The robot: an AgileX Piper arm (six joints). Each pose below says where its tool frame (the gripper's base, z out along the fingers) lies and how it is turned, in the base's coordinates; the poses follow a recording.
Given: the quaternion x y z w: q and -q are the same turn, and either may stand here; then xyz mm.
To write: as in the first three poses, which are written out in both.
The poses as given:
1: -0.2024, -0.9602, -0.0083, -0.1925, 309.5, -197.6, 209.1
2: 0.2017, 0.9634, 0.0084, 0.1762, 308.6, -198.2, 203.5
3: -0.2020, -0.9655, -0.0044, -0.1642, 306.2, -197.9, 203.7
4: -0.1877, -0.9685, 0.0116, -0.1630, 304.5, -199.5, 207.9
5: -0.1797, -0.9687, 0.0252, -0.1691, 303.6, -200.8, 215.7
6: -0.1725, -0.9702, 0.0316, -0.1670, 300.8, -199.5, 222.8
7: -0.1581, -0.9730, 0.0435, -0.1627, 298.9, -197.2, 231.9
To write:
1: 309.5, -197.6, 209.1, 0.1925, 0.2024, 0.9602, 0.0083
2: 308.6, -198.2, 203.5, 0.1762, 0.2017, 0.9634, 0.0084
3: 306.2, -197.9, 203.7, 0.1642, 0.2020, 0.9655, 0.0044
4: 304.5, -199.5, 207.9, 0.1630, 0.1877, 0.9685, -0.0116
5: 303.6, -200.8, 215.7, 0.1691, 0.1797, 0.9687, -0.0252
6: 300.8, -199.5, 222.8, 0.1670, 0.1725, 0.9702, -0.0316
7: 298.9, -197.2, 231.9, 0.1627, 0.1581, 0.9730, -0.0435
